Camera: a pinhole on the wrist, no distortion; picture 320 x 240 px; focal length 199.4 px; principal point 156.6 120.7 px. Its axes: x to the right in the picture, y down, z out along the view. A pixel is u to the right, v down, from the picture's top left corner.
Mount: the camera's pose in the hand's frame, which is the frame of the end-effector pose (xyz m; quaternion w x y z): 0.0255 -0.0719 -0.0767 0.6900 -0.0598 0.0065 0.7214
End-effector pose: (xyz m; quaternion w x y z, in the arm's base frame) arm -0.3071 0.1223 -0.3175 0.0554 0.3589 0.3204 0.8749
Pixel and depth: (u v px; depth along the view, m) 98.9 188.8 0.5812
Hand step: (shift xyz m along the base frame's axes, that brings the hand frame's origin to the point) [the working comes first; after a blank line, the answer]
In the camera's frame: -0.1682 0.1985 0.5812

0.4618 0.3466 0.0276
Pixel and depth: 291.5 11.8 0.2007
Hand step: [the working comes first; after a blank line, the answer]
In the camera's frame: 0.1358 -0.1096 0.2007

0.0059 0.0300 0.1826
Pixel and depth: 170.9 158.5 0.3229
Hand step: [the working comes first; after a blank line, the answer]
In the camera's frame: 0.0232 0.0612 0.3229

0.1996 0.1209 0.0777
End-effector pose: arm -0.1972 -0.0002 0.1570 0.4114 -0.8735 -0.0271 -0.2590
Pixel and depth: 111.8 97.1 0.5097
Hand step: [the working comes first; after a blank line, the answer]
In the camera's frame: -0.1145 -0.0603 0.5097

0.1998 0.4072 -0.1145
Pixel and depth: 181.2 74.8 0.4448
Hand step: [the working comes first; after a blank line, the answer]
In the camera's frame: 0.0549 -0.1024 0.4448

0.2439 0.2352 -0.1705
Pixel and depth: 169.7 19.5 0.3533
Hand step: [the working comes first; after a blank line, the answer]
In the camera's frame: 0.0232 -0.1793 0.3533

0.2726 0.1848 -0.0613
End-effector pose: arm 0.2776 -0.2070 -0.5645 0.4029 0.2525 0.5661 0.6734
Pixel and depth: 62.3 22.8 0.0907
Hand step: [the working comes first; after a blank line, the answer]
In the camera's frame: -0.0429 -0.0445 0.0907

0.0078 0.0687 -0.1033
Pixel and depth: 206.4 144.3 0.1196
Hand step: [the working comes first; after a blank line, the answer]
In the camera's frame: 0.0299 0.0142 0.1196

0.0381 0.0232 -0.0221
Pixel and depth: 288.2 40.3 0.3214
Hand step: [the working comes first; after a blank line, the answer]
In the camera's frame: 0.2121 -0.1296 0.3214

0.0732 0.2238 0.2084
